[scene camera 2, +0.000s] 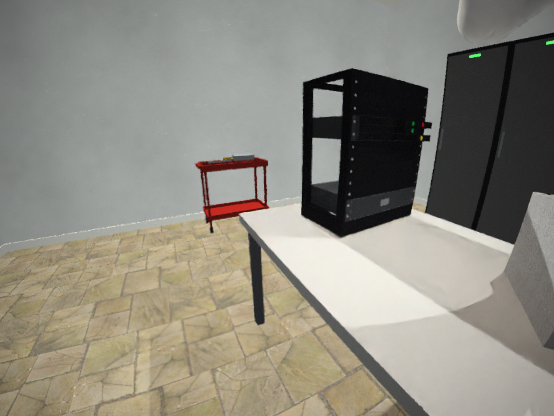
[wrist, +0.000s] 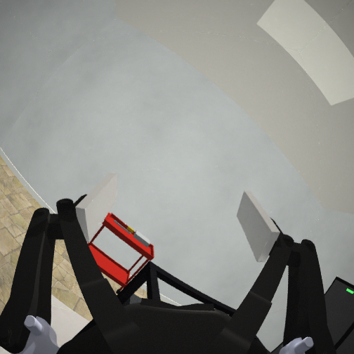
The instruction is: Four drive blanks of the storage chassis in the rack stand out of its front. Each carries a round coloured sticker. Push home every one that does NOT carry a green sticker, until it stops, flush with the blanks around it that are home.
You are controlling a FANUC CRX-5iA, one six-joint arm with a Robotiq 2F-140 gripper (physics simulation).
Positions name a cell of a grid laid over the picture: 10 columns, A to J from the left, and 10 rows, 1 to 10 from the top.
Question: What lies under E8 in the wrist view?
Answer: A black rack.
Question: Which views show the gripper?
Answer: The wrist view only.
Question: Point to a black rack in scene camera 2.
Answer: G4
